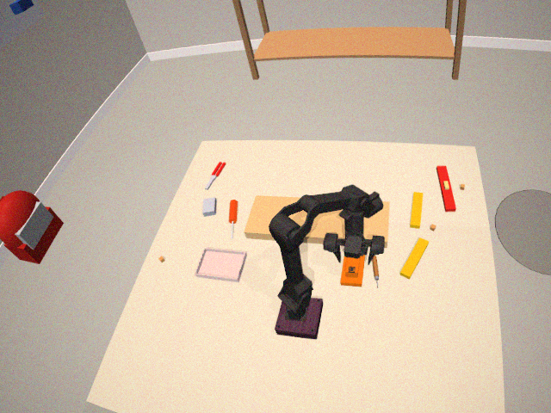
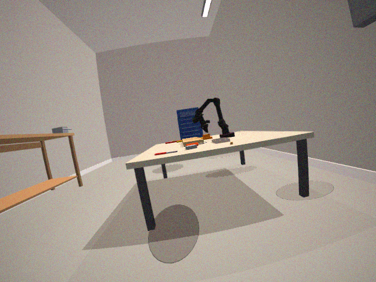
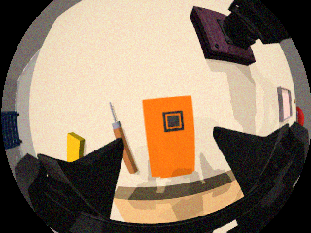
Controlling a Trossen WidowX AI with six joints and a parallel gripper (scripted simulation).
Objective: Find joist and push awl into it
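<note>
Right now the orange stud finder is 3 cm below my gripper tip and 1 cm to the left of it. Round my gripper tip: pink tray: 48 cm to the left, 6 cm below, 1 cm behind; then red level: 41 cm ahead, 33 cm to the right, 6 cm below; then awl: 7 cm to the right, 7 cm below.
</note>
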